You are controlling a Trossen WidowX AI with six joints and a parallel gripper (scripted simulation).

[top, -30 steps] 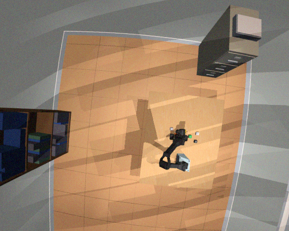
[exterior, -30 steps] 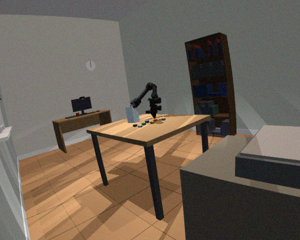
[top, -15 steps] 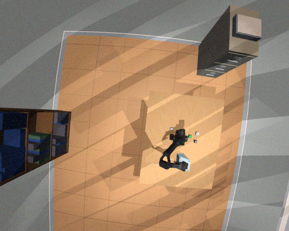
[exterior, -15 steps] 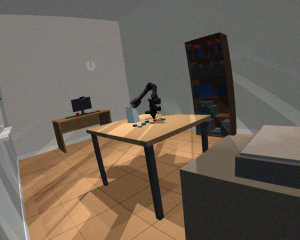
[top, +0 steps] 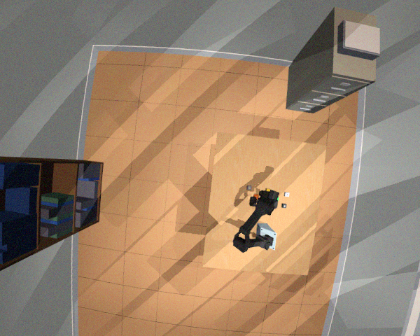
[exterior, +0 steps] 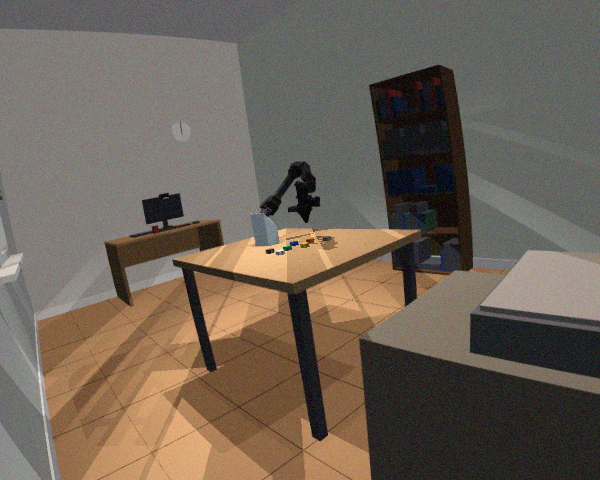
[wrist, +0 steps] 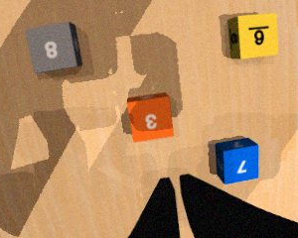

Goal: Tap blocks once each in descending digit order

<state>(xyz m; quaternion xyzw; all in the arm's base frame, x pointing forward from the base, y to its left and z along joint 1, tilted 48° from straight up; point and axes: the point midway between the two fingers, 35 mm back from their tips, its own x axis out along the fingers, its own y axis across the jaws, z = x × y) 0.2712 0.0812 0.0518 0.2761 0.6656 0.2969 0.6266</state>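
The green block is 16 cm to the right of my gripper tip, 10 cm below it and 1 cm ahead of it. The rest, counted from my gripper tip: orange block: 10 cm below, 1 cm ahead; grey block: 10 cm below, 7 cm ahead, 6 cm to the left; blue block: 10 cm below, 7 cm to the right, 5 cm behind.
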